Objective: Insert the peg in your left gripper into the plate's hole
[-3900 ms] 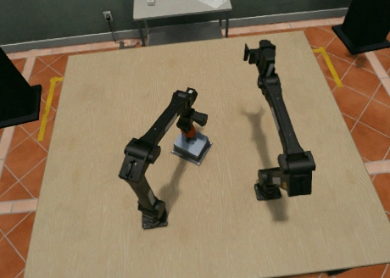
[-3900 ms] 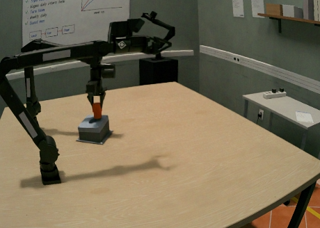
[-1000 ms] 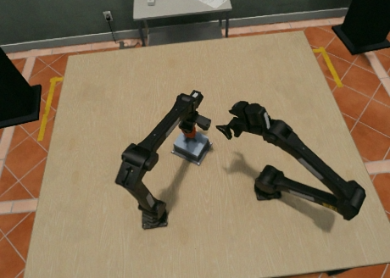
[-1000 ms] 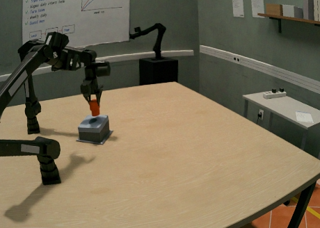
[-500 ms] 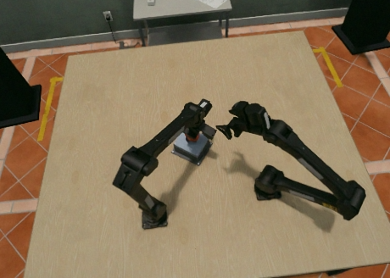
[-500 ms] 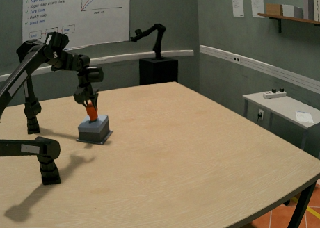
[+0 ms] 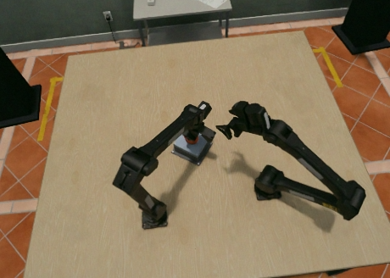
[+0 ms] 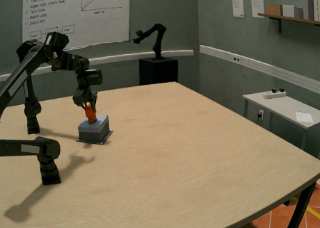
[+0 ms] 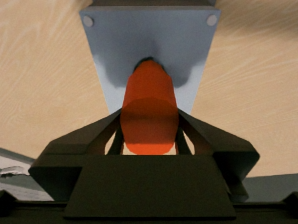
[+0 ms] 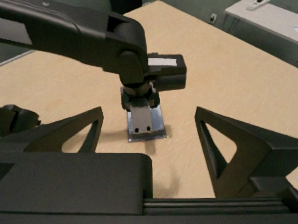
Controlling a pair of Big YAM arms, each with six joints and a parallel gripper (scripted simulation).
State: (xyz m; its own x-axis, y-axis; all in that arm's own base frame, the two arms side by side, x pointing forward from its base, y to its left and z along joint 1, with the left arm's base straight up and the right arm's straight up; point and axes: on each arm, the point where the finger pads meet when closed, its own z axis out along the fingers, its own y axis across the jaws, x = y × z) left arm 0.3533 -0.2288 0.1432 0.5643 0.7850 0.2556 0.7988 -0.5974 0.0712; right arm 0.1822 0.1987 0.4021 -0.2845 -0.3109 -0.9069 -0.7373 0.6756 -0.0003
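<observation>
My left hand is 10 mm short of the blue-grey plate and 80 mm above it. Also, from my left hand: orange-red peg: 20 mm below.
</observation>
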